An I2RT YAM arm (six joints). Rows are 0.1 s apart.
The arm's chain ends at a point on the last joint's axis. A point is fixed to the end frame.
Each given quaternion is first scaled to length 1.
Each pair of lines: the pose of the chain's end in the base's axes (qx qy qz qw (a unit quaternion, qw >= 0); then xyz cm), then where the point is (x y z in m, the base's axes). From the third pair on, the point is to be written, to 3 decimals.
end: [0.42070 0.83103 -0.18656 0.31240 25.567 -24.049 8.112]
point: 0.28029 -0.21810 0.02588
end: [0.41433 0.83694 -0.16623 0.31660 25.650 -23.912 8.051]
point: 0.28140 -0.21443 0.02639
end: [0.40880 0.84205 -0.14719 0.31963 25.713 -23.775 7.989]
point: 0.282 -0.211 0.027
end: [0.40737 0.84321 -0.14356 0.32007 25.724 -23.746 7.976]
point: 0.282 -0.210 0.027
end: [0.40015 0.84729 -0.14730 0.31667 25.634 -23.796 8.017]
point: 0.280 -0.211 0.027
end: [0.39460 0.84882 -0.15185 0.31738 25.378 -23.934 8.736]
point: 0.277 -0.213 0.034
